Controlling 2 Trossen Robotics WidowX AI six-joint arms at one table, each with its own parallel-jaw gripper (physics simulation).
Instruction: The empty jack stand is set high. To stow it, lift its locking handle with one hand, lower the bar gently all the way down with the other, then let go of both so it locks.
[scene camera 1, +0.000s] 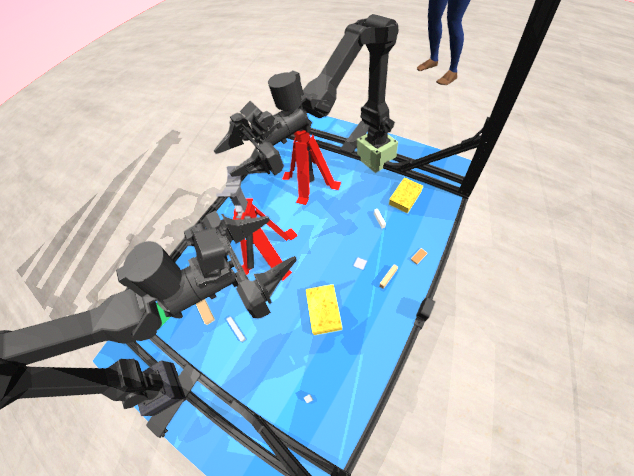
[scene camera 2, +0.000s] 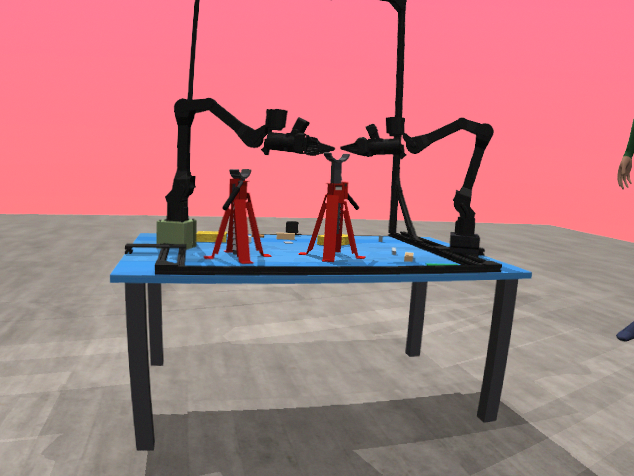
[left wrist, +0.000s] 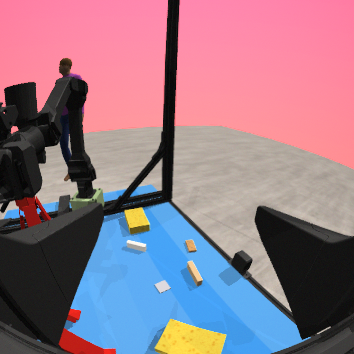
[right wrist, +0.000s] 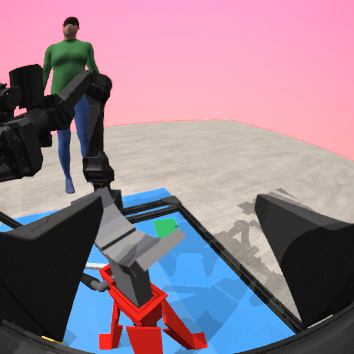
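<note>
The empty red jack stand (scene camera 1: 266, 249) (scene camera 2: 332, 225) (right wrist: 145, 340) has its grey bar (scene camera 1: 237, 198) (scene camera 2: 335, 173) (right wrist: 132, 287) raised, with the forked saddle (scene camera 1: 233, 182) (scene camera 2: 336, 158) (right wrist: 135, 242) on top. Its dark locking handle (scene camera 2: 353, 201) (right wrist: 94, 283) slants down from the collar. My right gripper (scene camera 1: 224, 162) (scene camera 2: 333, 149) (right wrist: 180, 203) is open, close by the saddle; the saddle shows near one finger in the right wrist view. My left gripper (scene camera 1: 281, 239) (scene camera 2: 342, 148) (left wrist: 181, 213) is open and empty, at about saddle height; red legs show low in its wrist view.
A second red jack stand (scene camera 1: 303, 169) (scene camera 2: 238, 220) (left wrist: 30, 212), its bar low, stands beside the first, below my right arm. Yellow sponges (scene camera 1: 323, 309) (scene camera 1: 406, 194) and small blocks lie on the blue table. A black frame (scene camera 1: 389, 381) edges it; a post (scene camera 1: 504, 97) rises at one corner.
</note>
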